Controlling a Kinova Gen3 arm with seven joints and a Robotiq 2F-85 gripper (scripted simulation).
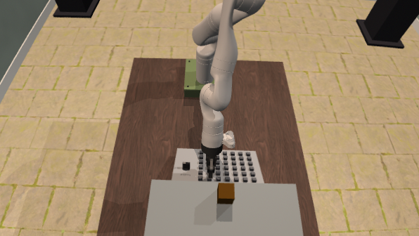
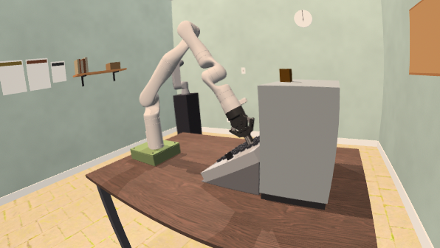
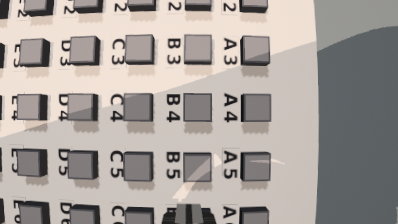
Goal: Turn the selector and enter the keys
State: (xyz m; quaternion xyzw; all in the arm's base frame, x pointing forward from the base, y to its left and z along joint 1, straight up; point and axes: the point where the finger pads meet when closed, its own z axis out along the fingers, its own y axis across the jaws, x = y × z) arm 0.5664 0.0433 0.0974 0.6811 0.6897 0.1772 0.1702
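Right now my hand is 3 cm to the right of the C5 key, 3 cm above it and 2 cm past it. Also, from my hand: C4 key: 6 cm to the left, 3 cm below, 2 cm behind; key D7: 5 cm below, 4 cm to the right, 4 cm behind; D5 key: 5 cm below, 5 cm behind, 3 cm to the left.
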